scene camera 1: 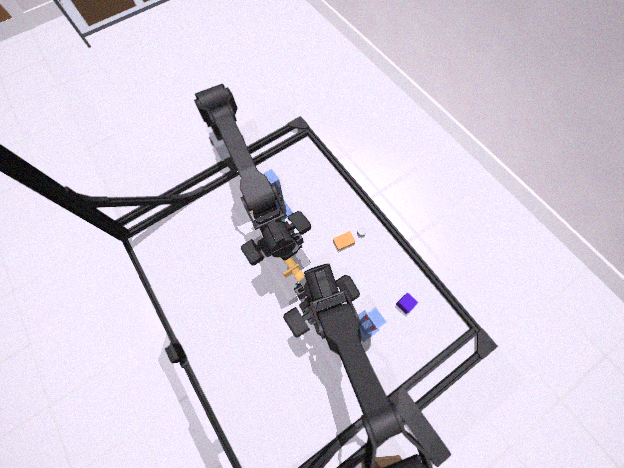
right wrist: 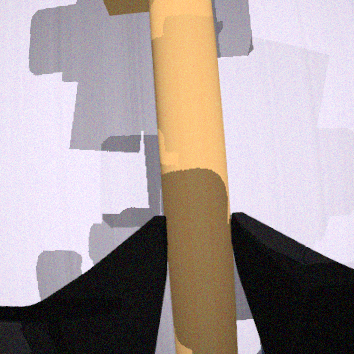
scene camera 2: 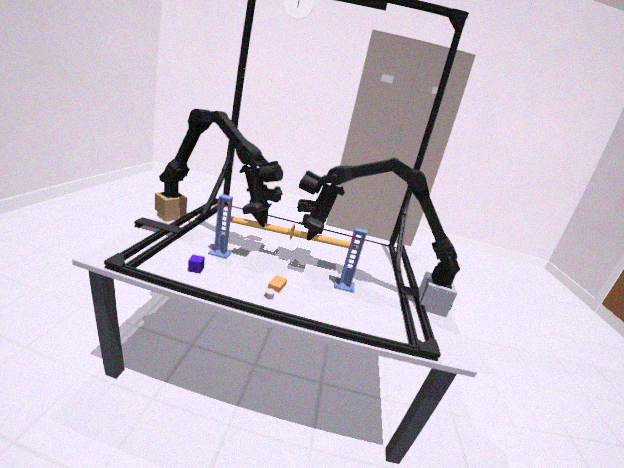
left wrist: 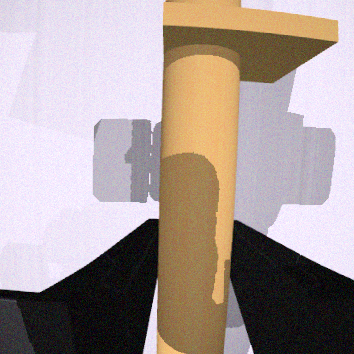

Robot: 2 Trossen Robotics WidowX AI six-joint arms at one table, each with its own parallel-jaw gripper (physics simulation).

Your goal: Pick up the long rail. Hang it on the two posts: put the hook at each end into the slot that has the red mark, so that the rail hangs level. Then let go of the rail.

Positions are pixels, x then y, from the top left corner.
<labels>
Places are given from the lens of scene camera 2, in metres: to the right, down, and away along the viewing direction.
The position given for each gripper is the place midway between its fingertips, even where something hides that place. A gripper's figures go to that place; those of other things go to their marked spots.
left gripper [scene camera 2: 308, 238]: -0.01, 0.02, 1.08
right gripper [scene camera 2: 264, 225]: -0.17, -0.03, 1.08
long tan rail [scene camera 2: 292, 232]: -0.07, -0.01, 1.06
</labels>
